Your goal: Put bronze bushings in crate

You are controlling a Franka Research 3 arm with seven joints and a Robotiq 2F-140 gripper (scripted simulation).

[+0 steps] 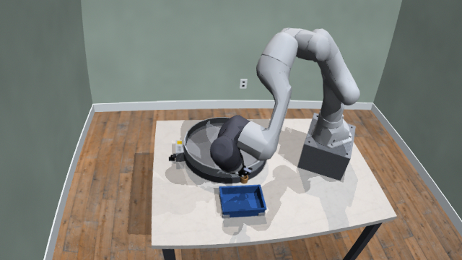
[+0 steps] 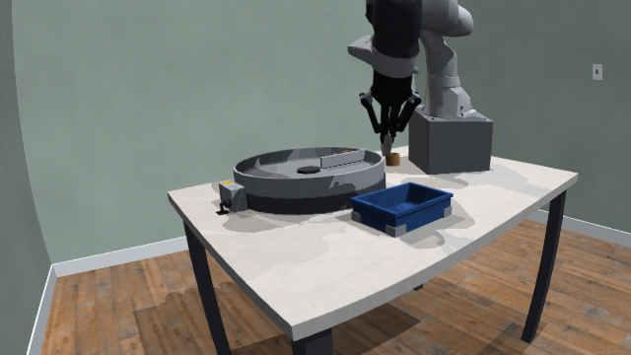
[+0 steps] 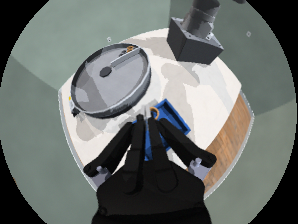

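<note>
My gripper is now 14 cm above the blue crate, 4 cm to the right of it and 1 cm past it.
</note>
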